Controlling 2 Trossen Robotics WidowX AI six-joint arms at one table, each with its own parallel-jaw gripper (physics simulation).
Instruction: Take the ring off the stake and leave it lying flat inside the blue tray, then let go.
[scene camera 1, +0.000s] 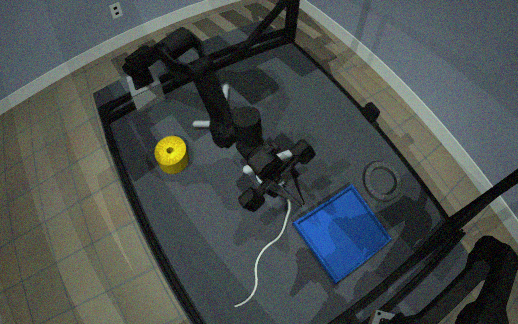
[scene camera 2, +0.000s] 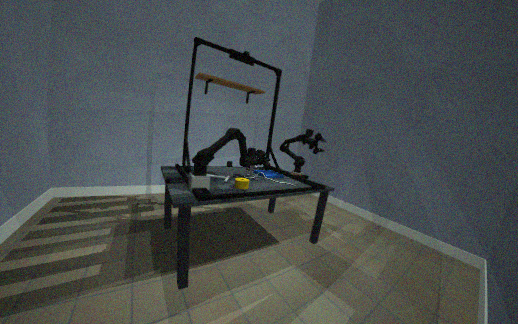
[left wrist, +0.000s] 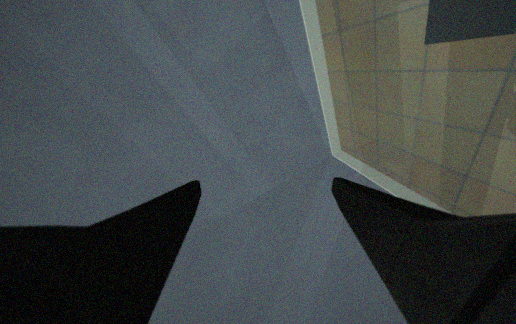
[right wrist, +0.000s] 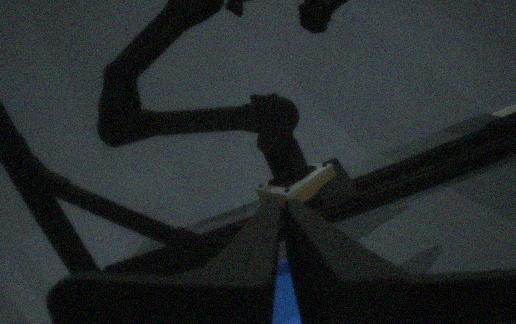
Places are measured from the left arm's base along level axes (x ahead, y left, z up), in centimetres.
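Where they show: left gripper, fingertip midpoint: (scene camera 2: 325, 146) (left wrist: 266, 185); right gripper, fingertip midpoint: (scene camera 1: 302, 205) (scene camera 2: 270, 159) (right wrist: 280, 210); left arm's base at its link origin: (scene camera 2: 297, 171) (right wrist: 292, 176); right arm's base at its link origin: (scene camera 1: 142, 80) (scene camera 2: 199, 174).
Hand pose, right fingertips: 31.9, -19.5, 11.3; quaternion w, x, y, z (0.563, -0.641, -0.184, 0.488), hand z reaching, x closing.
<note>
Things, the pixels of their centre, and the offset from my right fingertips, as dx, dy, dz. "spot": a spot on its surface instead.
- blue tray at the middle of its body: (scene camera 1: 344, 232) (scene camera 2: 268, 173) -13.0, -3.1, -14.8
- dark ring at a spot on its surface: (scene camera 1: 366, 179) spot: -14.7, -19.7, -14.5
- white cord at a spot on its surface: (scene camera 1: 257, 265) spot: +4.5, +12.2, -15.4
- yellow cylinder at the middle of its body: (scene camera 1: 171, 154) (scene camera 2: 241, 183) +37.0, -5.8, -13.5
My right gripper (scene camera 1: 301, 203) is low over the table beside the blue tray's near corner, its fingertips together; no ring shows between them in the right wrist view. The stake and its ring cannot be made out clearly; pale curved pieces (scene camera 1: 259, 178) show beneath the right gripper's body, which hides most of that spot. The blue tray (scene camera 1: 335, 230) (scene camera 2: 267, 174) (right wrist: 286, 295) lies flat and no ring shows in it. My left gripper (left wrist: 266, 185) (scene camera 2: 321, 143) is open and empty, raised high, away from the tray.
A dark ring (scene camera 1: 366, 179) lies flat on the table beyond the tray. A white cord (scene camera 1: 257, 265) runs from below the right gripper. A yellow cylinder (scene camera 1: 171, 155) (scene camera 2: 242, 183) and white rods (scene camera 1: 201, 124) stand or lie nearer the right arm's base. Black frame bars edge the table.
</note>
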